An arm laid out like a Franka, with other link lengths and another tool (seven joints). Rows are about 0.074 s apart.
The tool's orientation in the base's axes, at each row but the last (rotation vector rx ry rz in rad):
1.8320, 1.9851, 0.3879
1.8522, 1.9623, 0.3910
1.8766, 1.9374, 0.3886
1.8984, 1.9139, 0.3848
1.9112, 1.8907, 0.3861
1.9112, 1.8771, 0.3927
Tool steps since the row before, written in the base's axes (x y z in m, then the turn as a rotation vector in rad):
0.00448, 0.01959, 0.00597, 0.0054, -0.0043, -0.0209
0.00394, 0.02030, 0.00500, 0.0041, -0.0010, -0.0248
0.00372, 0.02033, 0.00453, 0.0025, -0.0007, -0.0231
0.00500, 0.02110, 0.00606, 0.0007, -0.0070, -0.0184
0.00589, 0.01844, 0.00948, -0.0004, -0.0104, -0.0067
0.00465, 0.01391, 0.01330, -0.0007, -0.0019, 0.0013
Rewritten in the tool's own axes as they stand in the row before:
0.01856, 0.00864, -0.00450, -0.0023, -0.0054, 0.0212
0.01954, 0.00738, -0.00405, 0.0014, -0.0082, 0.0237
0.01975, 0.00649, -0.00391, 0.0016, -0.0088, 0.0215
0.02049, 0.00794, -0.00490, -0.0052, -0.0083, 0.0171
0.01764, 0.00999, -0.00732, -0.0097, -0.0037, 0.0067
0.01275, 0.01069, -0.01073, -0.0020, 0.0000, -0.0013

